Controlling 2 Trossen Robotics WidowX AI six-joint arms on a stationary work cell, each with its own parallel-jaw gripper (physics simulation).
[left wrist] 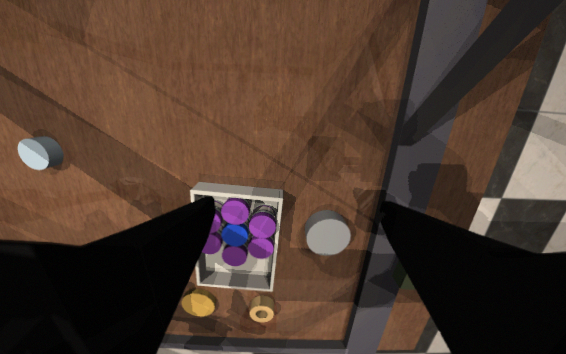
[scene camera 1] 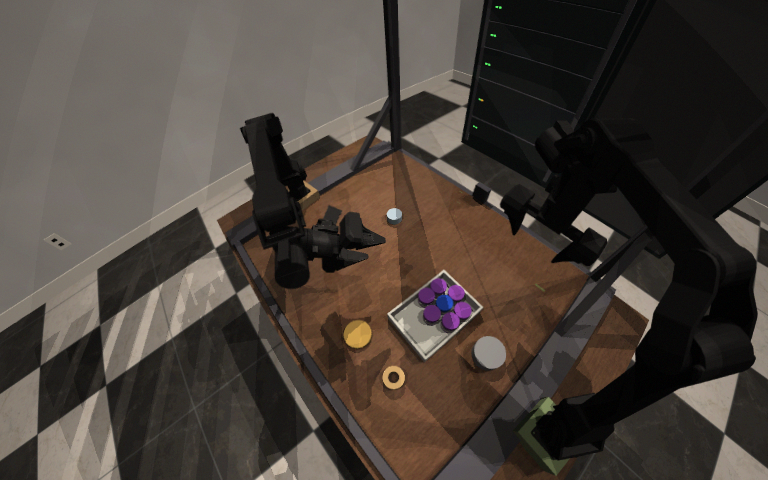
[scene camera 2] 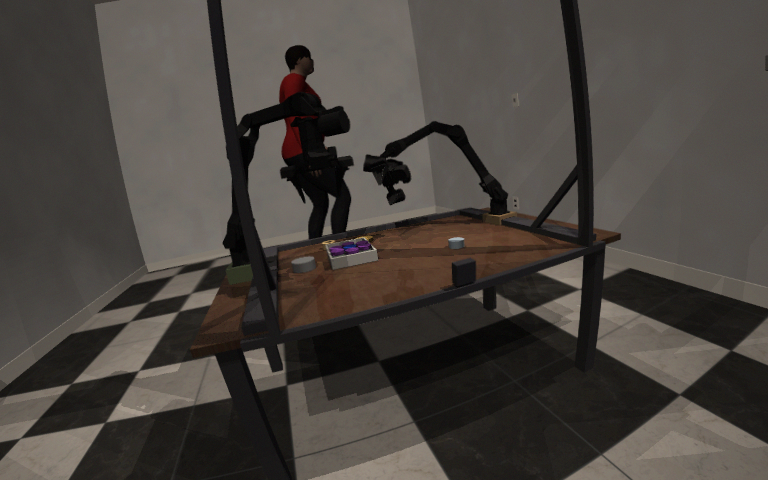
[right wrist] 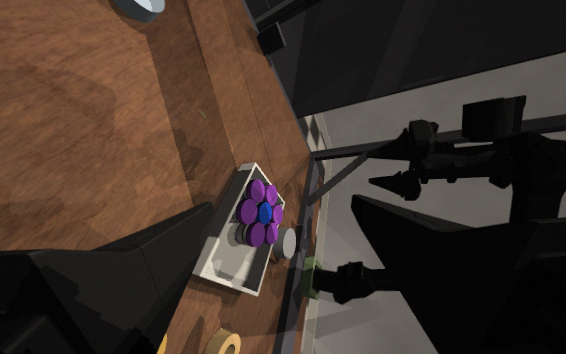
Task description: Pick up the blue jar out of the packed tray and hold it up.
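The blue jar stands in the white tray, ringed closely by several purple-lidded jars. Its sides are hidden. One end of the tray is bare. My left gripper is open and empty, high above the table, up and to the right of the tray in scene camera 1. My right gripper is open and empty, above the table, up and to the left of the tray there.
A grey cylinder stands beside the tray. A yellow disc and a tan ring lie on its other side. A pale blue cylinder stands farther off. Dark frame posts rise at the table's edges.
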